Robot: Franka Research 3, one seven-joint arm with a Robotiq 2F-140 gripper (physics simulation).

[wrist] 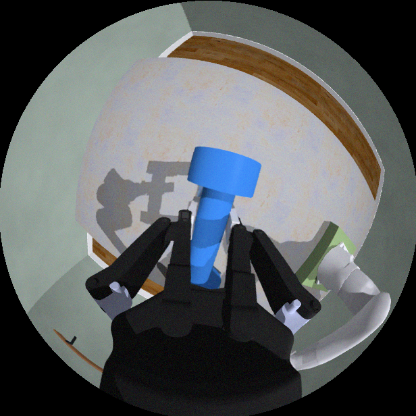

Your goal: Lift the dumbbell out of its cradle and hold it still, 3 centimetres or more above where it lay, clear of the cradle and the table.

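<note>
The blue dumbbell (225, 171) lies lengthwise in the middle of the wrist view, with its far head in full sight. Its handle runs down between the fingers, and its near head is mostly hidden by the gripper body. My gripper (211, 207) is shut on the handle, with one finger on each side. Most of the cradle is hidden behind the dumbbell and fingers. Any gap between dumbbell, cradle and table cannot be told from this view.
The pale mottled table (150, 110) extends around the dumbbell. A green block (320, 255) is at the right, beside the white robot arm (367, 325). Shadows of the arm and gripper fall on the table at left. A wooden floor (280, 65) shows beyond the table's far edge.
</note>
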